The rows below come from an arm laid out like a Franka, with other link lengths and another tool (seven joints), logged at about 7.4 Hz.
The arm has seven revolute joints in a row. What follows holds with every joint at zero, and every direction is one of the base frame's.
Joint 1 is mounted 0.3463 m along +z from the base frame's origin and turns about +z.
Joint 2 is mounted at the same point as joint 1 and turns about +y.
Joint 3 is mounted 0.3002 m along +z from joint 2 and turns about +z.
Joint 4 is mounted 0.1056 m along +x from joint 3 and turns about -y.
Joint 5 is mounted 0.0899 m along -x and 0.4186 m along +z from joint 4 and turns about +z.
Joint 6 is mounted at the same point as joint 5 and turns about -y.
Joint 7 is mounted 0.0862 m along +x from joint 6 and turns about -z.
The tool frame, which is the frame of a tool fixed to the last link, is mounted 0.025 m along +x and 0.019 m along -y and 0.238 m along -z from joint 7; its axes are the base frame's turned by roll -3.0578, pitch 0 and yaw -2.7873 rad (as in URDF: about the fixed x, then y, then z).
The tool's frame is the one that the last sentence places.
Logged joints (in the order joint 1, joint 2, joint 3, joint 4, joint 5, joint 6, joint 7), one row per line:
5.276, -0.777, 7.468, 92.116, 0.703, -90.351, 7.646
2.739, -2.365, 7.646, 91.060, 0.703, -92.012, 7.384
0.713, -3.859, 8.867, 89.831, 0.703, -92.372, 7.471
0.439, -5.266, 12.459, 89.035, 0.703, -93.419, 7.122
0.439, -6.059, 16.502, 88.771, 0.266, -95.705, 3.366
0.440, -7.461, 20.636, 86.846, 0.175, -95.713, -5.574
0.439, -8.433, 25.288, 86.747, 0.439, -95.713, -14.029
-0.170, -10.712, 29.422, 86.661, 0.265, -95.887, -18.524
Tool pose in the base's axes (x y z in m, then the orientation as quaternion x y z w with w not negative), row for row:
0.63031, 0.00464, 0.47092, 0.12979, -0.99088, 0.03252, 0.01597
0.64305, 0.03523, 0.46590, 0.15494, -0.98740, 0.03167, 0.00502
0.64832, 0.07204, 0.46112, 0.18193, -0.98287, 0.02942, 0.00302
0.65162, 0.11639, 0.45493, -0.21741, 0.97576, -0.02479, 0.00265
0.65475, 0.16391, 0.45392, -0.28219, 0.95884, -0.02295, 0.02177
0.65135, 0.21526, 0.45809, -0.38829, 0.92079, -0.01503, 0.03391
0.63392, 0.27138, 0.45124, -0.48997, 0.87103, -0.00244, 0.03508
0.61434, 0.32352, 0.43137, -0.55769, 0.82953, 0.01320, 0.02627
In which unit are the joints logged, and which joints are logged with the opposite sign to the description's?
The joints are logged in degrees. Opposite sign: joint 1, joint 2, joint 4, joint 6.
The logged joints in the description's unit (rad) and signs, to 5 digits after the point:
-0.09208, 0.01356, 0.13034, -1.60773, 0.01227, 1.57692, 0.13345
-0.04780, 0.04128, 0.13345, -1.58930, 0.01227, 1.60591, 0.12888
-0.01244, 0.06735, 0.15476, -1.56785, 0.01227, 1.61220, 0.13039
-0.00766, 0.09191, 0.21745, -1.55395, 0.01227, 1.63047, 0.12430
-0.00766, 0.10575, 0.28801, -1.54935, 0.00464, 1.67037, 0.05875
-0.00768, 0.13022, 0.36017, -1.51575, 0.00305, 1.67051, -0.09728
-0.00766, 0.14718, 0.44136, -1.51402, 0.00766, 1.67051, -0.24485
0.00297, 0.18696, 0.51351, -1.51252, 0.00463, 1.67354, -0.32330

